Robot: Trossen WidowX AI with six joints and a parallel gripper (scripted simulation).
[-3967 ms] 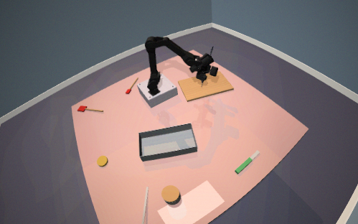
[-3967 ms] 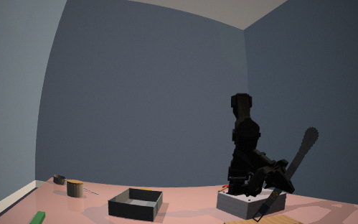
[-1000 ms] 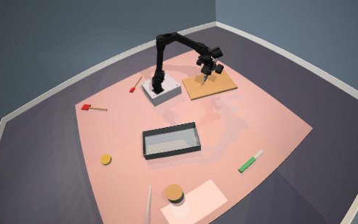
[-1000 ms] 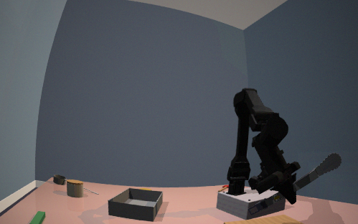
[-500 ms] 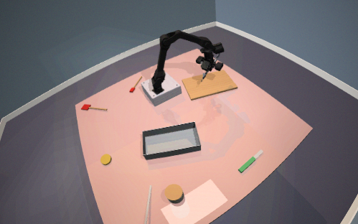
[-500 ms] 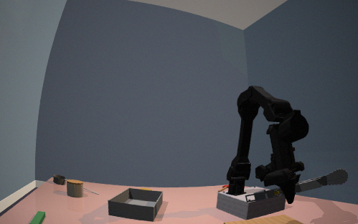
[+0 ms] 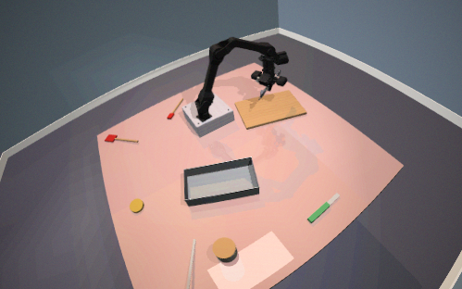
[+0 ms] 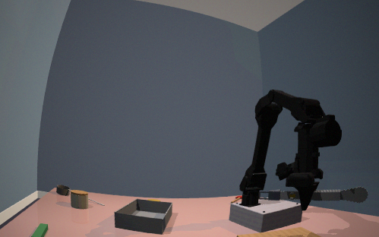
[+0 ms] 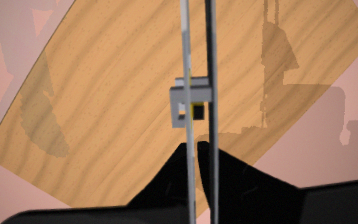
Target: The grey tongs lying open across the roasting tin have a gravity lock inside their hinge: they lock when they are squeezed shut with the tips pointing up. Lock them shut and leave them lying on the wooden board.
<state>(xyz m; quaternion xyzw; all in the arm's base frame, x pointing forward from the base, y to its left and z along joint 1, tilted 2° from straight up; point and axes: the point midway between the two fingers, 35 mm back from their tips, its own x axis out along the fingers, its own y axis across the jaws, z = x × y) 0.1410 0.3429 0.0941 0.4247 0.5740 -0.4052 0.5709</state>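
Right now the wooden board is 12 cm below my gripper tip. Round my gripper tip: cork-lidded jar: 46 cm ahead, 70 cm to the right, 9 cm below; yellow disc: 4 cm ahead, 88 cm to the right, 11 cm below; roasting tin: 21 cm ahead, 52 cm to the right, 10 cm below.
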